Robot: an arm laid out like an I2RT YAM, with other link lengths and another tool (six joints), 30 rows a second.
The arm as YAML. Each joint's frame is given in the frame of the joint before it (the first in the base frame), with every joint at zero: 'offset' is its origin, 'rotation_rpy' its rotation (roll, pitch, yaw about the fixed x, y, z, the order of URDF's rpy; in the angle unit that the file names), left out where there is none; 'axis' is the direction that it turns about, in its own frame. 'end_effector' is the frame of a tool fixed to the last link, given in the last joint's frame.
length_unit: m
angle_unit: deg
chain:
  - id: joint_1
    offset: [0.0, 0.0, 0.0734]
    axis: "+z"
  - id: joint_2
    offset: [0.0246, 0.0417, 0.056]
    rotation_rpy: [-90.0, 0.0, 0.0]
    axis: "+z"
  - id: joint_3
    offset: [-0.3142, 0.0, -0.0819]
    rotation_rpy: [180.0, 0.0, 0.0]
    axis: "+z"
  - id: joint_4
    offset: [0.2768, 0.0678, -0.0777]
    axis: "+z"
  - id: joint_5
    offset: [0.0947, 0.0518, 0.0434]
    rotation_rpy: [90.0, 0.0, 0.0]
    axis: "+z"
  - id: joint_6
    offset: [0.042, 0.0, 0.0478]
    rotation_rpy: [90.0, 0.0, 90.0]
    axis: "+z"
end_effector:
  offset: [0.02, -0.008, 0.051]
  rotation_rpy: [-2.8, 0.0, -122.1]
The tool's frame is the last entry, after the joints.
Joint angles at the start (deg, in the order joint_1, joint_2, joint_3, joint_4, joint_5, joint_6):
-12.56, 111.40, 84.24, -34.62, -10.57, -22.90
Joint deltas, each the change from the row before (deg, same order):
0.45, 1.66, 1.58, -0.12, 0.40, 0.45
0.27, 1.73, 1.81, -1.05, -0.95, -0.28
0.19, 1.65, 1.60, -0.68, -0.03, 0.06
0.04, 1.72, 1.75, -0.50, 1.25, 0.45
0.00, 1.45, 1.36, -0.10, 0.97, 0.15
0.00, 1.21, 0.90, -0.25, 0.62, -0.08
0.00, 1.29, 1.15, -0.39, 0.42, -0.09
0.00, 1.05, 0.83, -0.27, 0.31, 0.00
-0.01, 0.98, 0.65, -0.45, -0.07, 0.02
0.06, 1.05, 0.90, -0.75, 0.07, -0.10
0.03, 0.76, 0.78, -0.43, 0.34, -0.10
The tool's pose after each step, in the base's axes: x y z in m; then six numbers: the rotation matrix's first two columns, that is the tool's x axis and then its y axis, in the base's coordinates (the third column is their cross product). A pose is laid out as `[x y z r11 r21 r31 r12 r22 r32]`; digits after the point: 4 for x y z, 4 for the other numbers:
[0.5176 -0.1158 0.1942 0.6028 0.6907 0.3994 0.6058 -0.7220 0.3344]
[0.5245 -0.1130 0.1891 0.5965 0.6945 0.4024 0.6220 -0.7168 0.3152]
[0.5308 -0.1125 0.1836 0.5996 0.6946 0.3974 0.6277 -0.7163 0.3048]
[0.5373 -0.1157 0.1785 0.6155 0.6904 0.3800 0.6202 -0.7219 0.3069]
[0.5431 -0.1185 0.1739 0.6247 0.6893 0.3669 0.6153 -0.7238 0.3124]
[0.5466 -0.1203 0.1681 0.6311 0.6902 0.3541 0.6164 -0.7233 0.3113]
[0.5508 -0.1218 0.1629 0.6359 0.6910 0.3438 0.6184 -0.7227 0.3087]
[0.5538 -0.1229 0.1579 0.6406 0.6906 0.3357 0.6196 -0.7231 0.3052]
[0.5555 -0.1233 0.1520 0.6450 0.6893 0.3300 0.6236 -0.7243 0.2942]
[0.5576 -0.1232 0.1466 0.6485 0.6902 0.3209 0.6296 -0.7234 0.2835]
[0.5597 -0.1239 0.1437 0.6511 0.6916 0.3125 0.6318 -0.7221 0.2817]

